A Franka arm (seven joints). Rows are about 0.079 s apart.
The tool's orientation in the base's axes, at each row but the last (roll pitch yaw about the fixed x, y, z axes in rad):
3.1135 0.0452 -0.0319
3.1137 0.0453 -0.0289
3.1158 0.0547 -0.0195
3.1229 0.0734 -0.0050
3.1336 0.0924 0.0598
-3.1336 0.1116 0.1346
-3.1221 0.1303 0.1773
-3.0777 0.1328 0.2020
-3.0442 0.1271 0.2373
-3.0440 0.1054 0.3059
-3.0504 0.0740 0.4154
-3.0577 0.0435 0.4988
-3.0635 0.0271 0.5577
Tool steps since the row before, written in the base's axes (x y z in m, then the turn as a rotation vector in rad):
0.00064 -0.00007 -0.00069 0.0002 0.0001 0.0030
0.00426 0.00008 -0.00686 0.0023 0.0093 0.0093
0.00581 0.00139 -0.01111 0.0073 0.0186 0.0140
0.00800 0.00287 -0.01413 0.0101 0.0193 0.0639
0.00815 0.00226 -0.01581 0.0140 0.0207 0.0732
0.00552 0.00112 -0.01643 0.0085 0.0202 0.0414
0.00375 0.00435 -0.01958 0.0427 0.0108 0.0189
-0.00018 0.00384 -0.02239 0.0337 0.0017 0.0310
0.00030 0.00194 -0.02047 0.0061 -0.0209 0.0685
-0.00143 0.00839 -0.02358 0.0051 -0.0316 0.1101
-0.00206 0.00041 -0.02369 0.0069 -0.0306 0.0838
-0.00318 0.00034 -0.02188 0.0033 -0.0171 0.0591
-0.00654 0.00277 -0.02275 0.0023 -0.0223 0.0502
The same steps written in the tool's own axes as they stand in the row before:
0.00067 0.00003 0.00066 0.0001 0.0000 -0.0030
0.00456 -0.00039 0.00665 0.0016 -0.0091 -0.0096
0.00638 -0.00178 0.01073 0.0062 -0.0184 -0.0148
0.00900 -0.00316 0.01345 0.0053 -0.0181 -0.0648
0.00969 -0.00189 0.01496 0.0084 -0.0192 -0.0744
0.00742 -0.00024 0.01570 0.0065 -0.0192 -0.0422
0.00696 -0.00325 0.01890 0.0411 -0.0036 -0.0244
0.00355 -0.00238 0.02231 0.0290 0.0028 -0.0354
0.00334 0.00016 0.02029 -0.0077 0.0150 -0.0699
0.00364 -0.00612 0.02404 -0.0162 0.0209 -0.1116
0.00004 0.00096 0.02376 -0.0122 0.0231 -0.0856
-0.00168 0.00003 0.02205 -0.0078 0.0116 -0.0600
-0.00347 -0.00401 0.02324 -0.0112 0.0162 -0.0513

